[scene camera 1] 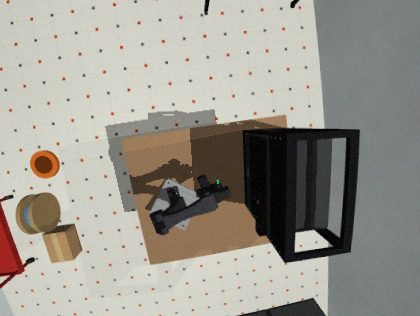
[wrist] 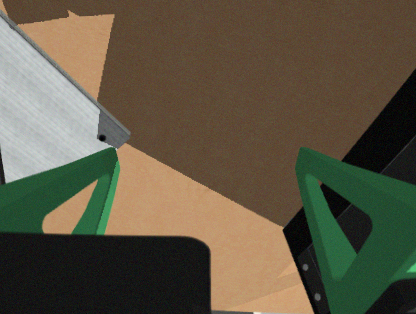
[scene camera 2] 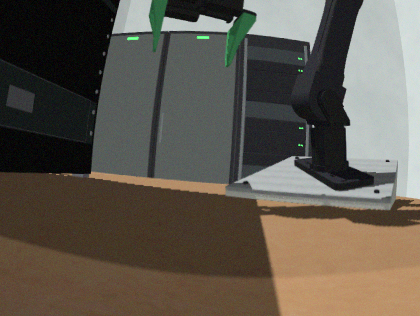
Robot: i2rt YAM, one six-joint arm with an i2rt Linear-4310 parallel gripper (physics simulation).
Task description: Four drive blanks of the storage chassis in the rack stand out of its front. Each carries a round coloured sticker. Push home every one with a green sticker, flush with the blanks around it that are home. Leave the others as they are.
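The black rack [scene camera 1: 289, 210] [wrist: 372, 122] stands on the right of the brown board in scene camera 1; part of it fills the left of scene camera 2. A dark panel [scene camera 2: 55, 112] with a grey rectangle shows in it there. Tiny blue and yellow spots show on the rack's front side in scene camera 1, too small to read as stickers. The drive blanks cannot be made out, and no green sticker shows. My gripper [scene camera 1: 219, 183] [scene camera 2: 191, 58] [wrist: 207, 157] is open, its green fingers wide apart with nothing between them. It hangs above the board, beside the rack's front and apart from it.
The arm's metal base plate [scene camera 1: 186, 222] [scene camera 2: 310, 186] [wrist: 45, 100] lies on the brown board [scene camera 1: 210, 242]. An orange ring-shaped object [scene camera 1: 35, 164], tan round objects [scene camera 1: 46, 212], a cardboard box [scene camera 1: 62, 243] and a red object [scene camera 1: 7, 245] are far left. Grey cabinets [scene camera 2: 200, 105] stand behind.
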